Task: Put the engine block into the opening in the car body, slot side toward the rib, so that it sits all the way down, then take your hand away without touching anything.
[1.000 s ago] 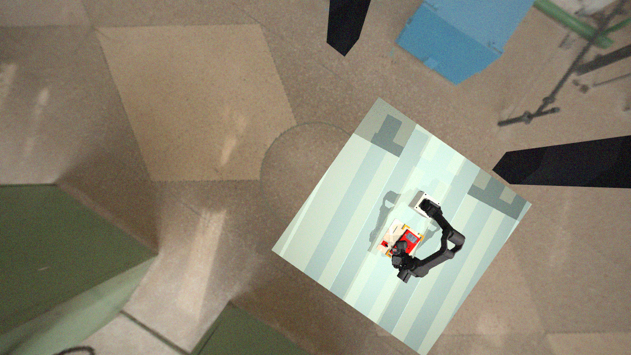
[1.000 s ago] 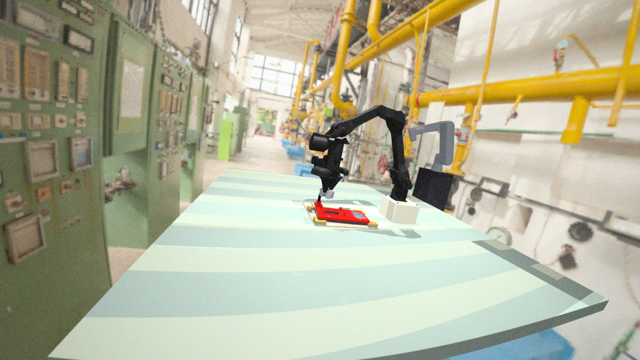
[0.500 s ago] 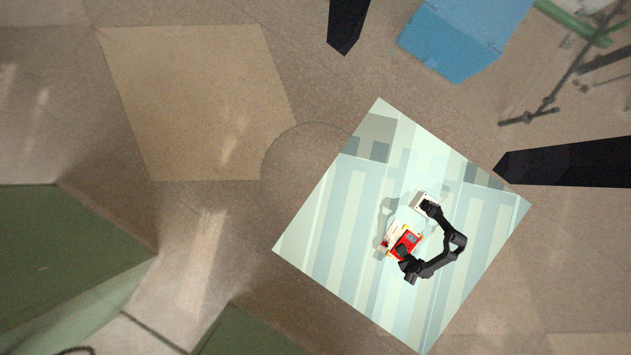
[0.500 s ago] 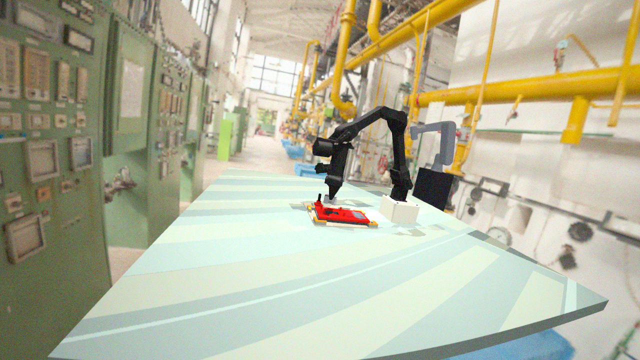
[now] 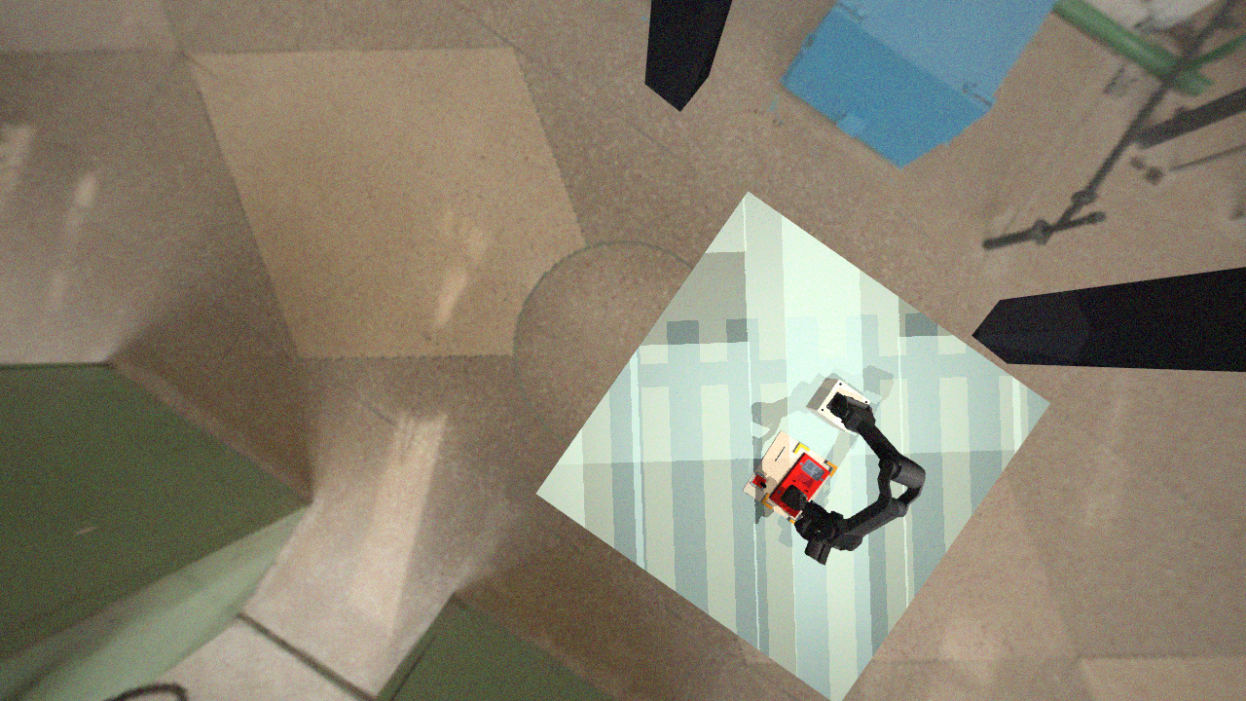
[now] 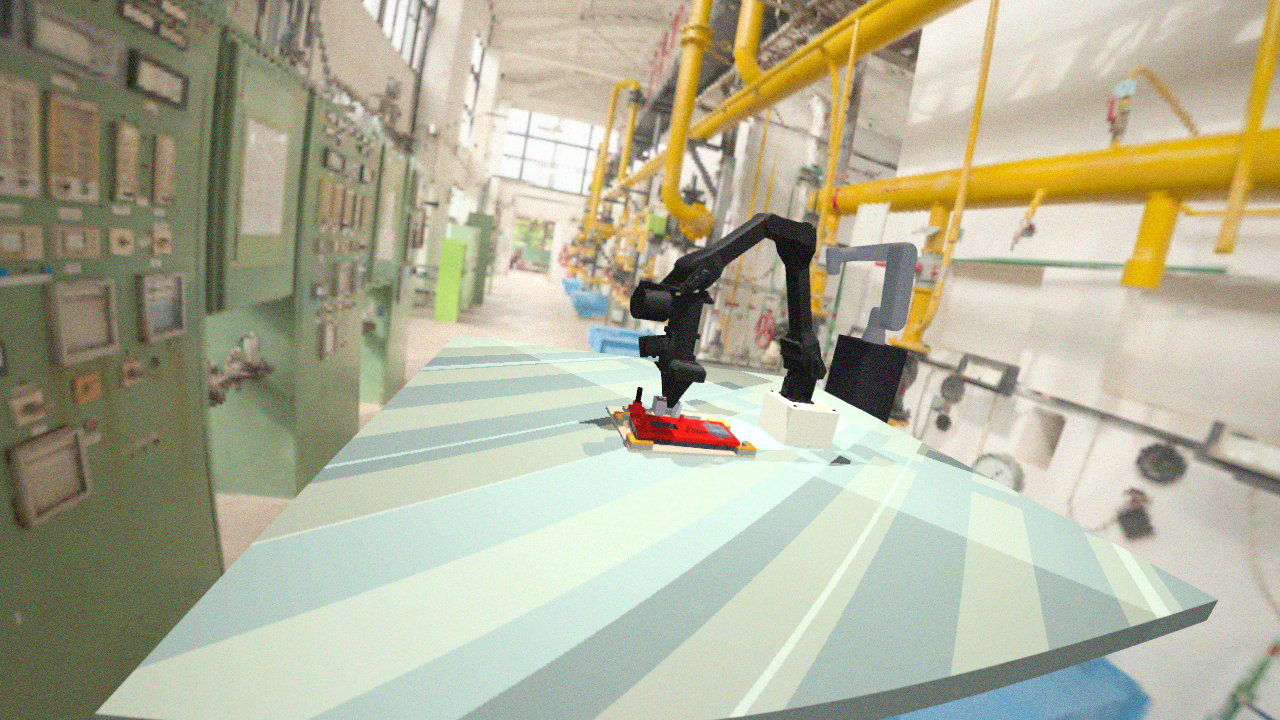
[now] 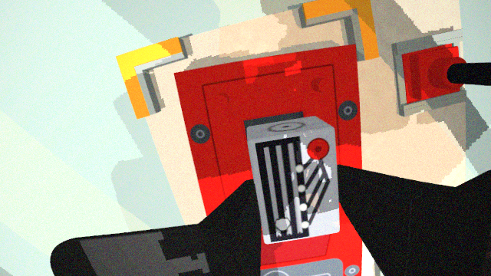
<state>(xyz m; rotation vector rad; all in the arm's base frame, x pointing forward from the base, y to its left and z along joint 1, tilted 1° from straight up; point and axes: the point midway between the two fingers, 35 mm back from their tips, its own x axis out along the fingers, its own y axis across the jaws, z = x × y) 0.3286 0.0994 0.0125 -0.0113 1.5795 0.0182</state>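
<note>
The engine block is 10 mm below my gripper tip.
</note>
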